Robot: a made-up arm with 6 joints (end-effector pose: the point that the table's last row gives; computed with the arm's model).
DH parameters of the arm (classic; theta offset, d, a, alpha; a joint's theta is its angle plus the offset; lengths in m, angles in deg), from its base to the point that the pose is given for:
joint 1: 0 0.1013 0 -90
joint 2: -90 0 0.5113 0
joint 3: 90 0.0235 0 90
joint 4: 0 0.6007 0 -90
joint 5: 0 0 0 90
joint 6: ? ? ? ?
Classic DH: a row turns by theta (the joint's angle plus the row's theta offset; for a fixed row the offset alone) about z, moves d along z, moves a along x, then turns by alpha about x.
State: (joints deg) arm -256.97 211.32 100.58 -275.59 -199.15 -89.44
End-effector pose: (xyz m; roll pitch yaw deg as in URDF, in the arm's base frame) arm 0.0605 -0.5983 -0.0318 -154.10 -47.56 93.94
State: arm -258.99 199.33 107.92 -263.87 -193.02 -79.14
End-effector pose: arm 0.0419 -0.5269 -0.1154 -161.67 -50.10 94.06
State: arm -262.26 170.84 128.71 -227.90 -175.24 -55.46
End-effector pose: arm 0.0266 -0.2967 -0.1784 161.70 -62.18 114.30
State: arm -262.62 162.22 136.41 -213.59 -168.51 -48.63
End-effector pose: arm 0.0225 -0.2191 -0.1498 138.32 -64.30 135.35
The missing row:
joint 6: 0 0.1606 0 0
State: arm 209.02 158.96 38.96 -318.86 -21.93 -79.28
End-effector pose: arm -0.0041 0.0160 -1.1031 -169.73 -9.95 68.51
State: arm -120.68 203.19 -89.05 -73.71 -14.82 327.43
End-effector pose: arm -0.1975 -0.4563 -0.6673 -109.58 -10.07 167.95
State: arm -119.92 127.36 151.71 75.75 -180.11 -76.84
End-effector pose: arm 0.0347 0.0126 -0.1395 -109.06 -61.23 167.04
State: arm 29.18 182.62 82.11 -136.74 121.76 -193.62
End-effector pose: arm -0.4270 -0.3187 -0.5559 -126.37 16.63 -117.81
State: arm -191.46 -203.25 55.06 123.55 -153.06 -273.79
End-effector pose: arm 0.0794 0.0218 -0.7361 6.16 26.53 126.38
